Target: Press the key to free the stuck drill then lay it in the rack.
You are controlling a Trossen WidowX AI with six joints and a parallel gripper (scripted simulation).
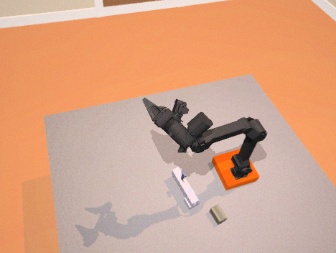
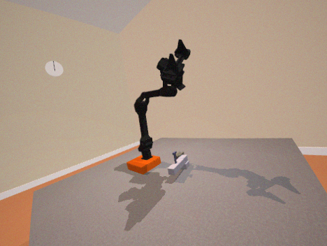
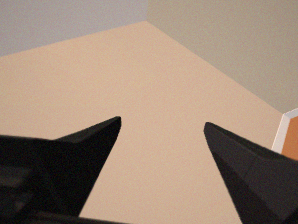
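The blue key is 160 mm behind my gripper tip, 90 mm to the left of it and 480 mm below it. From my gripper tip the other things lie so: box-like rack 260 mm behind, 270 mm to the left, 560 mm below; then yellow drill 170 mm behind, 140 mm to the left, 520 mm below.
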